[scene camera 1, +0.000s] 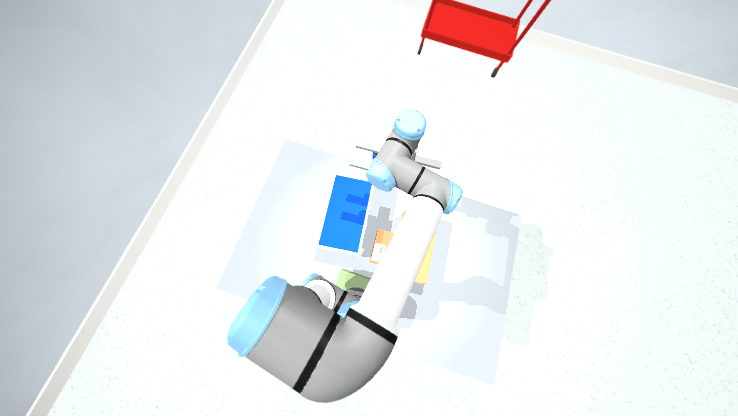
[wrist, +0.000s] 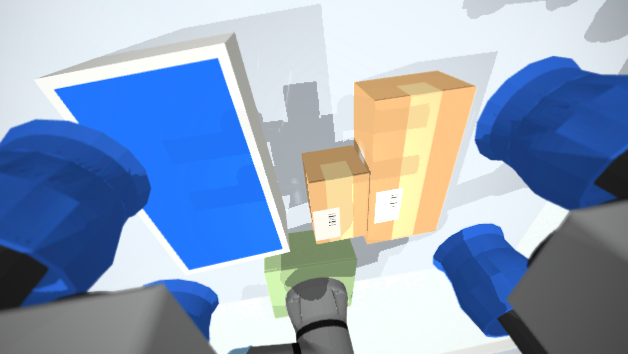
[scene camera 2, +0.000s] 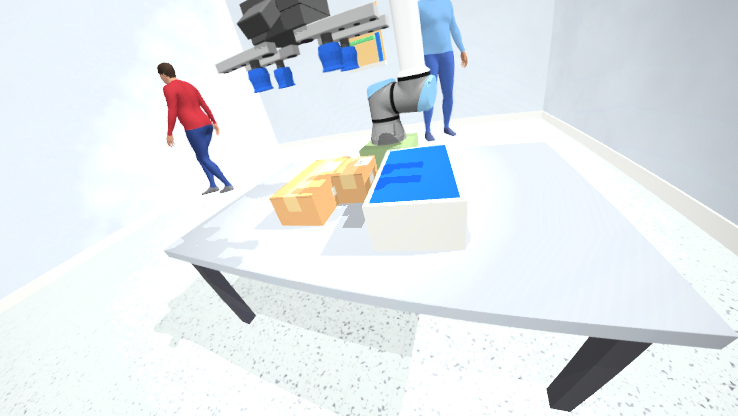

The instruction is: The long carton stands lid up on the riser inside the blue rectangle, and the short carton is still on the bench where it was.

Observation:
The suction head (scene camera 2: 333, 57) holds nothing. A long carton (scene camera 2: 309, 199) and a short carton (scene camera 2: 353, 179) rest on the table.
The long carton is seen too in the wrist view (wrist: 408, 129). The short carton shows as well in the wrist view (wrist: 337, 182). The suction head is seen too in the wrist view (wrist: 76, 187).

